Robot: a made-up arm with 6 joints.
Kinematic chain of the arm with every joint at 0, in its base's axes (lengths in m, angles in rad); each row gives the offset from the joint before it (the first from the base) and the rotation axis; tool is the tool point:
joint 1: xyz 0 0 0.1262 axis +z
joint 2: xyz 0 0.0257 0 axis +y
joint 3: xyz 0 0 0.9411 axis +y
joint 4: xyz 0 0 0.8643 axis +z
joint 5: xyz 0 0 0 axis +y
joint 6: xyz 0 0 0.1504 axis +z
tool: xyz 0 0 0
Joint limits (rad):
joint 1: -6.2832..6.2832
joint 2: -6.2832..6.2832
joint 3: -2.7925..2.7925
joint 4: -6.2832..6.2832
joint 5: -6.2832..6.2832
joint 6: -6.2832..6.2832
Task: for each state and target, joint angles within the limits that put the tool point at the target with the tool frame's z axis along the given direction. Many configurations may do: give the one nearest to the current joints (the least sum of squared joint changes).
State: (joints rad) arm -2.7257 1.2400 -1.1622 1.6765 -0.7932 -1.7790
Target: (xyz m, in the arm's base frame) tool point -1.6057 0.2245 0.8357 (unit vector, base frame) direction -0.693 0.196 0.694
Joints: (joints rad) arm -3.2877 1.6147 -0.8889 2.2396 -0.1188 -1.7790
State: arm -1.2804 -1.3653 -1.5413 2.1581 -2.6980 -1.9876
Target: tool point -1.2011 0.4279 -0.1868 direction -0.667 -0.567 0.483
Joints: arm -0.4151 -1.1328 -1.5767 2.1793 -1.8533 -1.9876
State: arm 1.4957 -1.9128 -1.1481 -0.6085 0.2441 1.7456
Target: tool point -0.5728 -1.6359 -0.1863 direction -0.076 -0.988 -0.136
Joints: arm 1.2261 -1.3113 -0.9248 -0.4977 0.5817 1.7456
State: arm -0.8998 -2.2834 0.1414 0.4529 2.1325 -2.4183
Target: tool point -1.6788 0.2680 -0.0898 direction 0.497 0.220 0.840
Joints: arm -0.1187 -1.8224 0.1264 0.3436 2.1754 -2.4183
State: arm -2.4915 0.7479 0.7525 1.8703 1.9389 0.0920
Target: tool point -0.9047 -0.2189 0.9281 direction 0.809 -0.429 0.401
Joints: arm -3.0171 0.2057 1.5745 1.9931 2.5265 0.0920
